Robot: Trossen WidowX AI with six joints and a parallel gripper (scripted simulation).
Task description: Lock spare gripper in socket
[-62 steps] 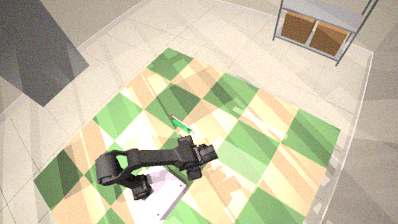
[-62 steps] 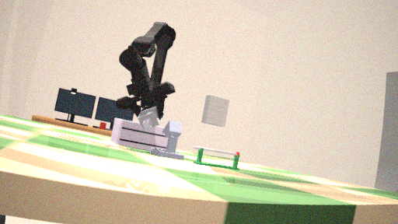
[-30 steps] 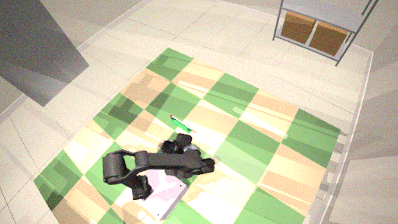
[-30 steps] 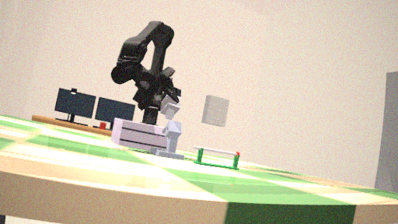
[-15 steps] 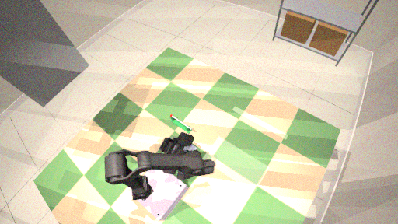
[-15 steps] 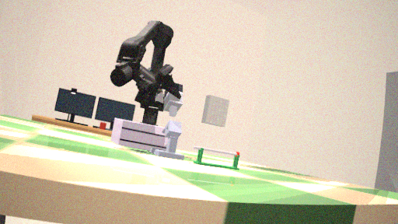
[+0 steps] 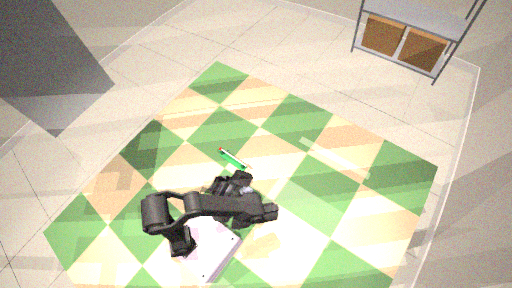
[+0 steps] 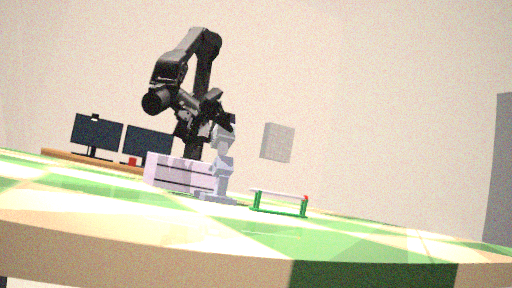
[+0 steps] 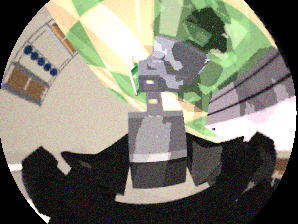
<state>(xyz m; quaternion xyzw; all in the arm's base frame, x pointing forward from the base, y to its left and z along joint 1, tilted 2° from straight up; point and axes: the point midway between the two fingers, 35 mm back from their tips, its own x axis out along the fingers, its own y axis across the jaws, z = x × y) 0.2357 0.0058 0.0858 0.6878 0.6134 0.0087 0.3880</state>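
The socket lies 110 mm below my gripper tip, 30 mm ahead of it and 10 mm to the right of it. Also, from my gripper tip: spare gripper 10 mm to the right.
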